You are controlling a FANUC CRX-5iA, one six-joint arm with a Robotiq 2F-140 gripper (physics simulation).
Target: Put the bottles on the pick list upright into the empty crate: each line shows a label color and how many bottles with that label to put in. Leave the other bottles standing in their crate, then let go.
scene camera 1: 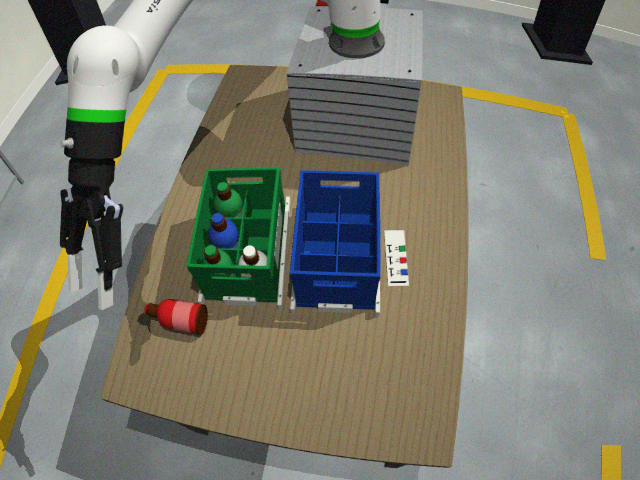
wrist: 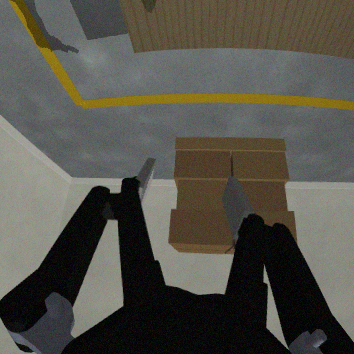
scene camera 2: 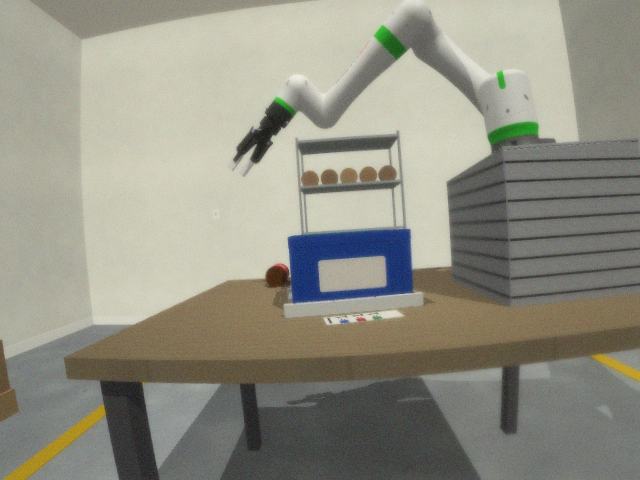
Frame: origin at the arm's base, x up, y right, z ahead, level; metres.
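Where they show: gripper, fingertip midpoint: [scene camera 1: 90, 298] [wrist: 189, 179] [scene camera 2: 235, 172]; arm's base at its link origin: [scene camera 1: 357, 42].
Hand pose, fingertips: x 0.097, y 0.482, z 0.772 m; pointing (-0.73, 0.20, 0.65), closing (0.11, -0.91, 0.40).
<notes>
Things, the pixels of their top centre, and the offset from my fingertips. "pt": a spot on its surface instead. Level surfaces: height alone.
- red bottle at its top centre: [scene camera 1: 169, 308] [scene camera 2: 278, 263] dx -0.350, dy -0.011, dz -0.135 m
- green crate at its top centre: [scene camera 1: 234, 214] dx -0.249, dy -0.179, dz -0.325 m
- blue bottle at its top centre: [scene camera 1: 217, 217] dx -0.261, dy -0.135, dz -0.326 m
- white bottle at its top centre: [scene camera 1: 249, 250] dx -0.261, dy -0.217, dz -0.236 m
- blue crate at a spot on its surface: [scene camera 2: 305, 268] pt dx -0.320, dy -0.496, dz -0.193 m
- pick list at a spot on its surface: [scene camera 2: 395, 314] [scene camera 1: 397, 234] pt dx -0.423, dy -0.569, dz -0.365 m
- wooden table at its surface level: dx -0.424 m
My gripper [scene camera 1: 90, 295] [scene camera 2: 238, 169] [wrist: 189, 179] is open and empty, high up off the table's left side in scene camera 1. A red bottle [scene camera 1: 181, 315] [scene camera 2: 277, 275] lies on its side in front of the green crate [scene camera 1: 237, 286], neck to the left. In that crate stand a green bottle [scene camera 1: 227, 202] at the back left, a blue bottle [scene camera 1: 223, 235] mid-left, another green bottle [scene camera 1: 213, 258] front left and a white bottle [scene camera 1: 251, 257] front right. The blue crate [scene camera 1: 336, 291] [scene camera 2: 305, 268] is empty. The pick list [scene camera 1: 395, 238] [scene camera 2: 395, 314] shows 1 green, 1 red, 1 blue.
The slatted grey robot base [scene camera 1: 354, 116] [scene camera 2: 568, 222] stands behind the crates on the wooden table [scene camera 1: 330, 392] [scene camera 2: 232, 335] [wrist: 240, 25]. White rails edge the crates. Cardboard boxes [wrist: 205, 192] are on the floor by the wall. A shelf rack [scene camera 2: 351, 143] stands behind the table.
</notes>
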